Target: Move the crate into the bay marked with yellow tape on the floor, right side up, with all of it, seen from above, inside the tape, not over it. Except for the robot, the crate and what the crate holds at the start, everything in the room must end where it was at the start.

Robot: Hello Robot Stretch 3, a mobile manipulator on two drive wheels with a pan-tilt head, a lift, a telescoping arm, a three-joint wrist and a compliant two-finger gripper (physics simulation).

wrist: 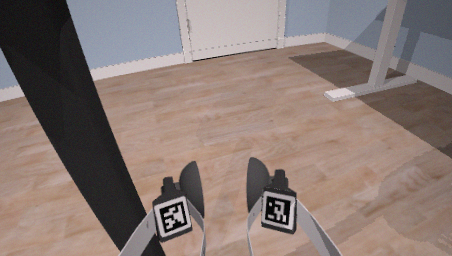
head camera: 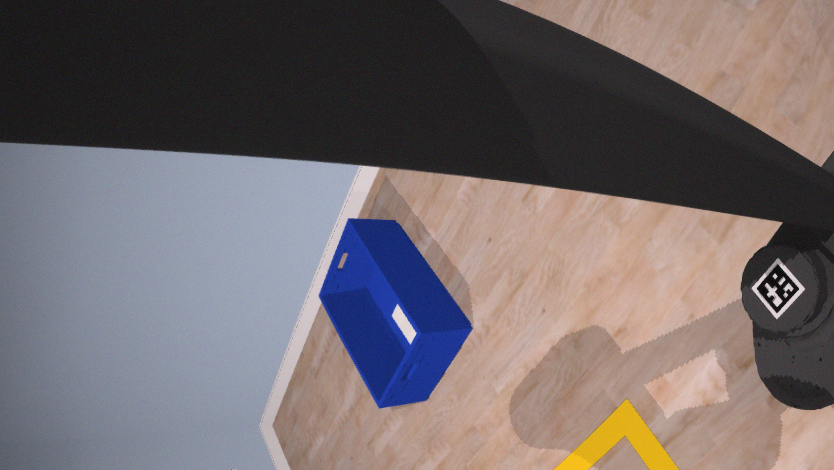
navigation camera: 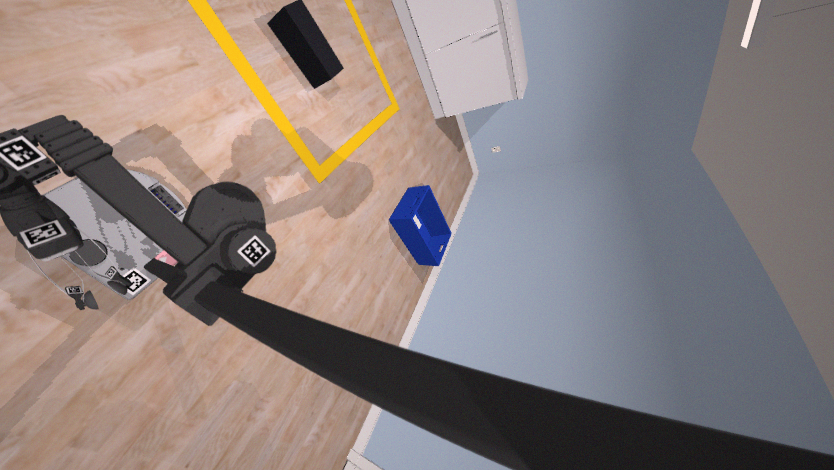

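Where they show: gripper, fingertip midpoint: (wrist: pixel 224 178) (navigation camera: pixel 111 299); robot's base, link origin: (navigation camera: pixel 90 249).
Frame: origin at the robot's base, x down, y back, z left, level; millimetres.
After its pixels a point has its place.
Note:
The blue crate (head camera: pixel 434 274) @(x -4, y 1250, z 1172 mm) (navigation camera: pixel 413 233) @(x -162, y 1238, z 1058 mm) stands upright on the floor close to the wall, its open top facing up. A white patch shows inside it; what it is I cannot tell. The yellow tape (head camera: pixel 625 417) @(x 0, y 918, z 299 mm) (navigation camera: pixel 358 140) @(x -1, y 1343, z 283 mm) marks the bay, and the crate is outside it, apart from the nearest corner. Parts of the bay are cut off in both views. My gripper (navigation camera: pixel 105 291) @(x -483, y -36, z 84 mm) (wrist: pixel 224 178) @(x -483, y -36, z 84 mm) is open and empty. In the navigation view it is folded in over the robot's base, well away from the crate.
A black box (navigation camera: pixel 306 46) @(x -140, y 1178, z -288 mm) stands on the floor inside the tape. A white cabinet (navigation camera: pixel 466 58) @(x -509, y 2491, z 142 mm) stands by the wall past the bay. The black mast (head camera: pixel 291 87) @(x -1260, y 68, z 117 mm) (navigation camera: pixel 408 391) @(x -1163, y 61, z 117 mm) (wrist: pixel 65 110) @(x -549, y 63, z 116 mm) crosses the views. A white door (wrist: pixel 232 25) @(x -244, y -600, z 1831 mm) and a table leg (wrist: pixel 387 45) @(x -273, y -1167, z 873 mm) show in the wrist view.

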